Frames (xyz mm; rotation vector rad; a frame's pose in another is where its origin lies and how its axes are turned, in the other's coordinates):
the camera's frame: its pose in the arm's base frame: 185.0 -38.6 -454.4 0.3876 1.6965 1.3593
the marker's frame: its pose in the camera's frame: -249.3 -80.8 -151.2 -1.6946 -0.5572 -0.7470
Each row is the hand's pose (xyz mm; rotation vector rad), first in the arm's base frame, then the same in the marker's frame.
Working: the arm's base frame: its pose in the marker's frame: 133.8 -32.9 564.3 0.7185 0.1418 -1.3929

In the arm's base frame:
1: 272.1 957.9 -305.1 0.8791 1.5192 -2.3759
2: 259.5 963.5 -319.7 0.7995 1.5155 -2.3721
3: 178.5 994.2 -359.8 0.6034 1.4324 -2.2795
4: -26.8 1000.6 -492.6 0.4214 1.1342 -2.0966
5: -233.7 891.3 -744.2 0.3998 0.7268 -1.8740
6: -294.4 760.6 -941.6 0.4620 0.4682 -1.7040
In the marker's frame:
1: 1173.4 -93.8 551.4 -1.1984 -1.0369 1.1235
2: 1180.6 -75.3 548.3 -1.1784 -1.0906 1.1534
3: 1205.0 14.8 568.6 -1.1750 -1.2212 1.3217
4: 1210.5 259.3 568.8 -1.1770 -1.2808 1.7233
5: 1145.9 568.3 433.2 -1.1924 -1.1071 2.2125
6: 1074.5 724.8 259.5 -1.2321 -0.8690 2.5043

